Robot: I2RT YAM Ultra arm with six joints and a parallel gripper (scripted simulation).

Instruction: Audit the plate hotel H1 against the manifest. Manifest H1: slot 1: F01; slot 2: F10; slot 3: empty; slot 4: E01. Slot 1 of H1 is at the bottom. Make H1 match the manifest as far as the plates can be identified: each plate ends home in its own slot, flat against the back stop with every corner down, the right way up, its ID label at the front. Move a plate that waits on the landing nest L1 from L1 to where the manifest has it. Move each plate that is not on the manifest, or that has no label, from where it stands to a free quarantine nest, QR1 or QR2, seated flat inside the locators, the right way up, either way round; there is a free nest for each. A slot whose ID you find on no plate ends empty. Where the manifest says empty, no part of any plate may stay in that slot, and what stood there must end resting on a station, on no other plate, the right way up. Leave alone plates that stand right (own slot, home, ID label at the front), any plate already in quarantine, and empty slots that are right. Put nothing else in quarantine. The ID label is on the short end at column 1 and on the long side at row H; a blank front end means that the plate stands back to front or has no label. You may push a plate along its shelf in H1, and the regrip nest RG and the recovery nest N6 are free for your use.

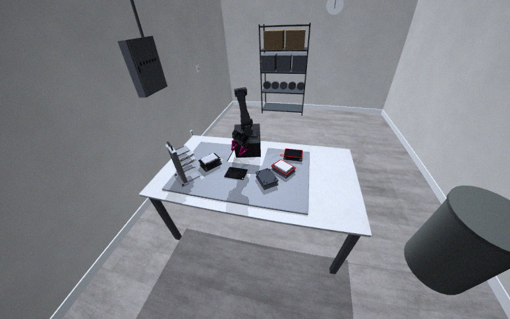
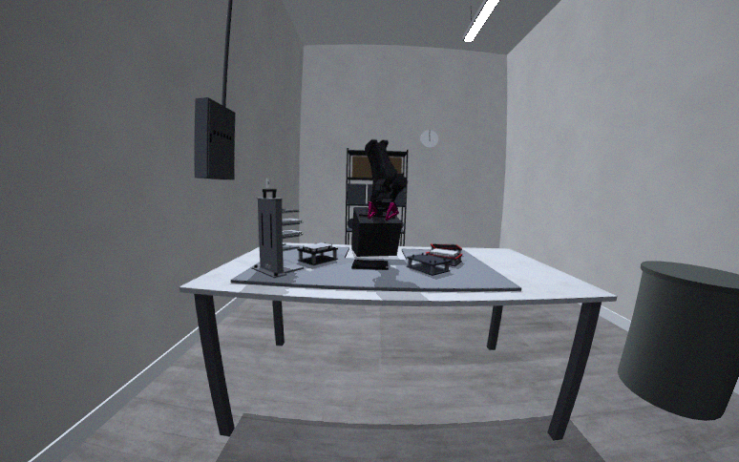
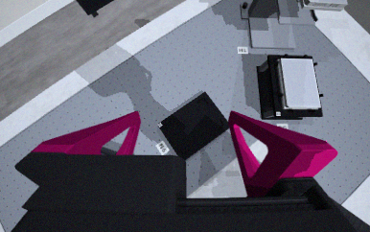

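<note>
My gripper is now 90 mm past the black regrip nest, 290 mm to the left of it and 170 mm above it. Also, from my hand: H1 tag: 80 mm ahead, 300 mm to the right, 230 mm below.
</note>
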